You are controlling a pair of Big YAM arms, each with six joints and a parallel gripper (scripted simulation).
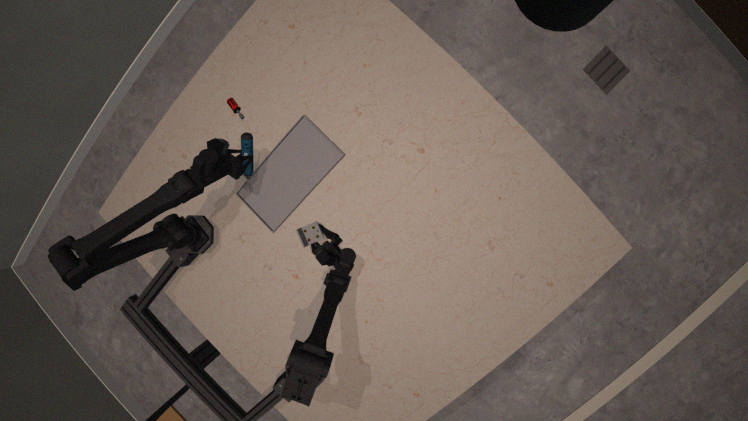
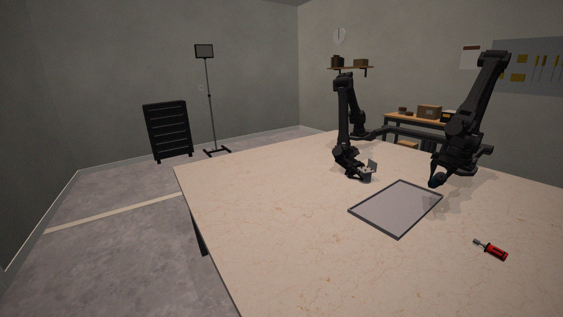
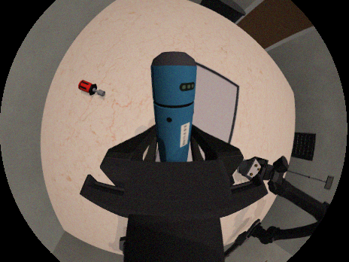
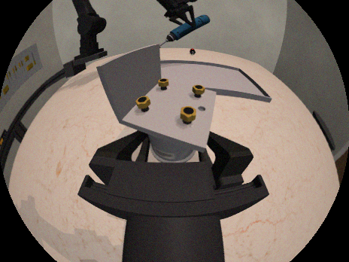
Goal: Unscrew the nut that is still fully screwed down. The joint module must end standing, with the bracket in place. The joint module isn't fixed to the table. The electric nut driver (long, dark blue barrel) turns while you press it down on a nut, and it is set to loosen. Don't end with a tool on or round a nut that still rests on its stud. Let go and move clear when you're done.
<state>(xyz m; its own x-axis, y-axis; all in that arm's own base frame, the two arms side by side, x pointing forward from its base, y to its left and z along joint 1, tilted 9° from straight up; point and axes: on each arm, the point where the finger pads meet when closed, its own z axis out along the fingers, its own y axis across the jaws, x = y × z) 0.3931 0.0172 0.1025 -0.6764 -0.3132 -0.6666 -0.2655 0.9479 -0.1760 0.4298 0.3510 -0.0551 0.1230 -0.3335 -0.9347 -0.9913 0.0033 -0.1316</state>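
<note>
Now: right hand 1 cm below the joint module. Round my right hand: flat grey tray 5 cm ahead, 24 cm to the left, 2 cm below; then red-handled screwdriver 5 cm ahead, 58 cm to the left, 1 cm below; then grey bracket 5 cm above.
</note>
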